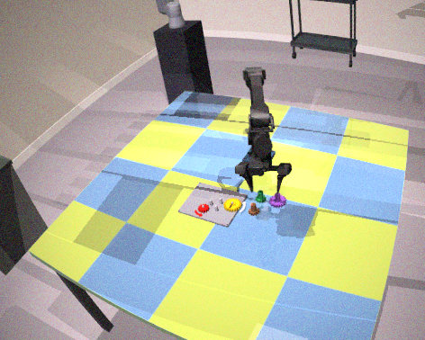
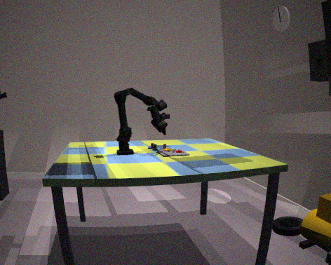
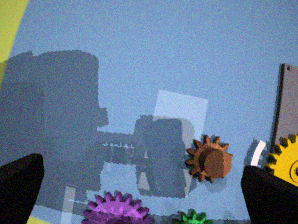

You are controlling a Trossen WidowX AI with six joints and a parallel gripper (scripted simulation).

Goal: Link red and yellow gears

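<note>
The purple gear lies 9 cm below my gripper tip, 7 cm behind it and 2 cm to the left of it. From my gripper tip the other things lie so: green gear: 9 cm below, 7 cm behind, 5 cm to the right; white arrow: 10 cm below, 9 cm to the right; yellow gear: 13 cm to the right, 9 cm below.
</note>
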